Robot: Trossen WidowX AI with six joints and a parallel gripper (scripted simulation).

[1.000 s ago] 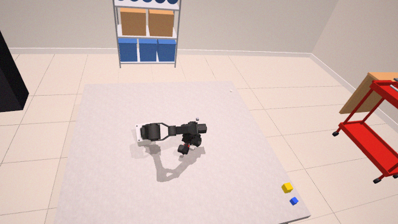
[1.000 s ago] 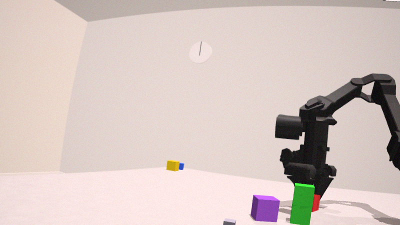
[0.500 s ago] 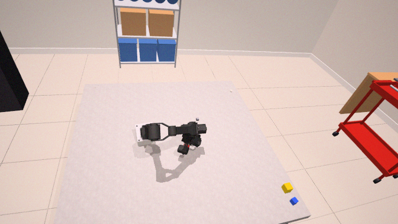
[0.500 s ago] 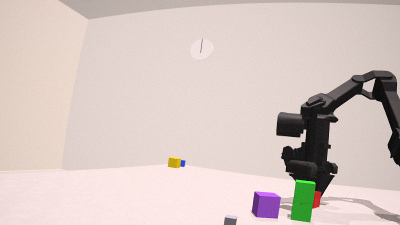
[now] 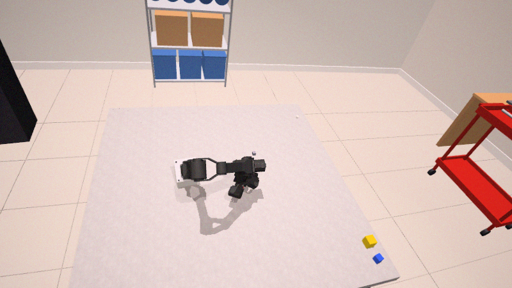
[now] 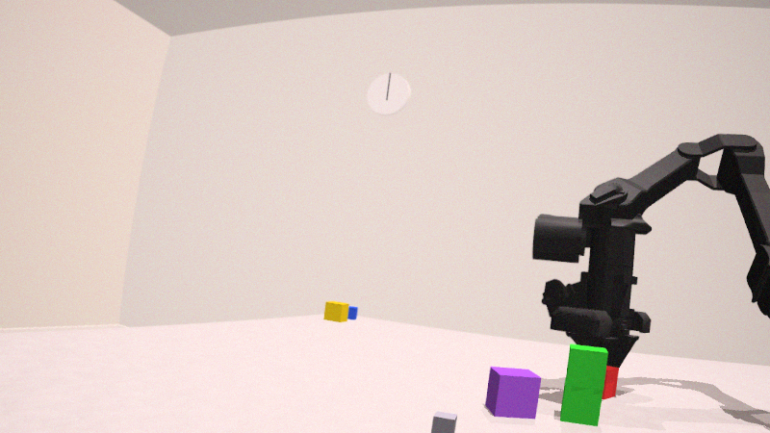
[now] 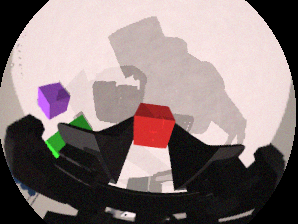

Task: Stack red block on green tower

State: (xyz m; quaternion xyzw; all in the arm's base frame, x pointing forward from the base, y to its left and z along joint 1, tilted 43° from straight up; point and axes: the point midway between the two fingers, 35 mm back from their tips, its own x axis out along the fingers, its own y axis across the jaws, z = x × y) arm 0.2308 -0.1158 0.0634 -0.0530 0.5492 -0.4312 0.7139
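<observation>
Right now the green block is 40 mm ahead of my gripper tip, 130 mm to the left of it and 50 mm above it. Also, from my gripper tip: red block: 10 mm above; then purple cube: 110 mm ahead, 140 mm to the left, 10 mm above; then small grey block: 160 mm ahead, 250 mm to the left.
</observation>
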